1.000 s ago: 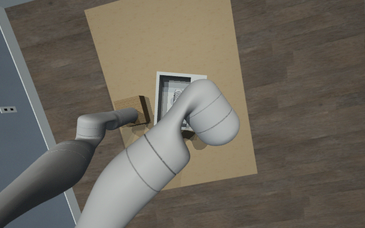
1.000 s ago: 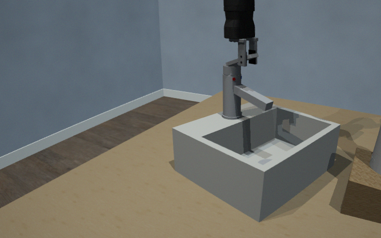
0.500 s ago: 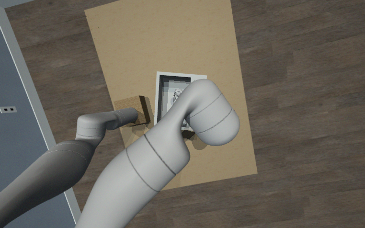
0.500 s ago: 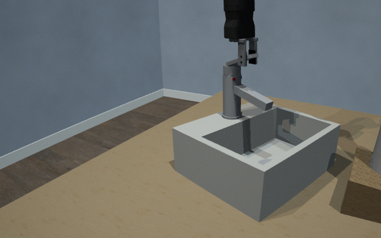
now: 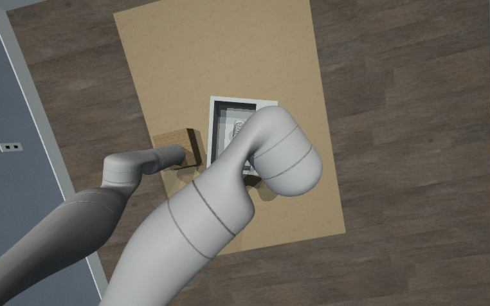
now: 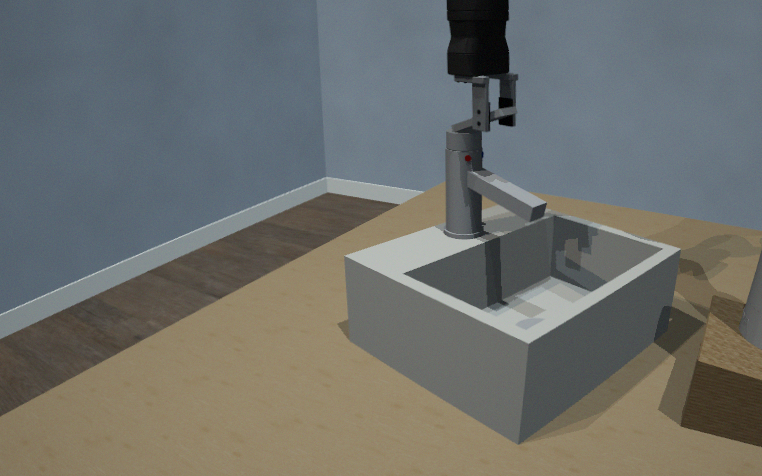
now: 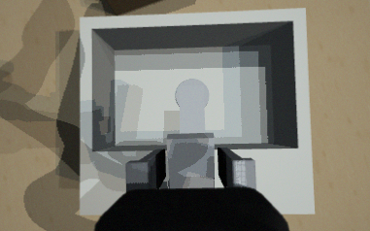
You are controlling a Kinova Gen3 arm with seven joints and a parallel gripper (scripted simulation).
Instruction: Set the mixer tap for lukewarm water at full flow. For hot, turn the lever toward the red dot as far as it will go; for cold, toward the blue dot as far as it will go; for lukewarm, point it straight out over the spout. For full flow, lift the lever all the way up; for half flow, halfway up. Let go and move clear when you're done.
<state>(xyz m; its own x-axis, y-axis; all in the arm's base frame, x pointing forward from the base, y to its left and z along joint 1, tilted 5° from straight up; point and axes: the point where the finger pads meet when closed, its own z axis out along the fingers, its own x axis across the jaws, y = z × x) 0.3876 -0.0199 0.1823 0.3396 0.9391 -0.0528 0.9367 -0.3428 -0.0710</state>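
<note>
Now: the flat lever 2 cm ahead of my hand, 1 cm to the right of it and 1 cm below it. Also, from my hand: grey square sink: 6 cm behind, 2 cm to the left, 25 cm below; grey mixer tap: 3 cm ahead, 1 cm to the right, 6 cm below.
</note>
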